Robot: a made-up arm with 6 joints.
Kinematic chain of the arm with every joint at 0, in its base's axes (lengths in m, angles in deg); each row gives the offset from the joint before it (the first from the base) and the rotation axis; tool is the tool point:
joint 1: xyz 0 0 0.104 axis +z
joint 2: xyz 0 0.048 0 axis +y
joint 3: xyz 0 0 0.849 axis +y
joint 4: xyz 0 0 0.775 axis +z
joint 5: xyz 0 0 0 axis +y
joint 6: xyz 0 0 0.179 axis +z
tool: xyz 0 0 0
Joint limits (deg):
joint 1: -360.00..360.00
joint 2: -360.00..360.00
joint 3: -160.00..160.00
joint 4: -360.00..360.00
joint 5: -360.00..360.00
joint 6: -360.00..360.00
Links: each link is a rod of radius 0.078 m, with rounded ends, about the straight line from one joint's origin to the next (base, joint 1, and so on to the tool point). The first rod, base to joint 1, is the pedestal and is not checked.
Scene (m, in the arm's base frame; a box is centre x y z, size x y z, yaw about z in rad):
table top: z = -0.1
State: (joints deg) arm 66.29 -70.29 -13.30 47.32 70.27 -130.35
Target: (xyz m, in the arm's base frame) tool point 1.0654 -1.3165 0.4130
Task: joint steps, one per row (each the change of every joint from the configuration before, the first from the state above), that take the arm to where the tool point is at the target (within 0.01 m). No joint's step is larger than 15 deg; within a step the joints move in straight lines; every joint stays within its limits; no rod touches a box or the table.
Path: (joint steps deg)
1: 13.58 -1.21 -0.17 -0.94 -1.77 0.00
2: 13.59 -1.21 -0.17 -0.95 -1.77 0.00
3: 13.58 -1.20 -0.17 -0.94 -1.77 0.00
4: 13.59 -1.21 -0.18 -0.95 -1.77 0.00
5: 13.58 -1.21 -0.17 -0.94 -1.77 0.00

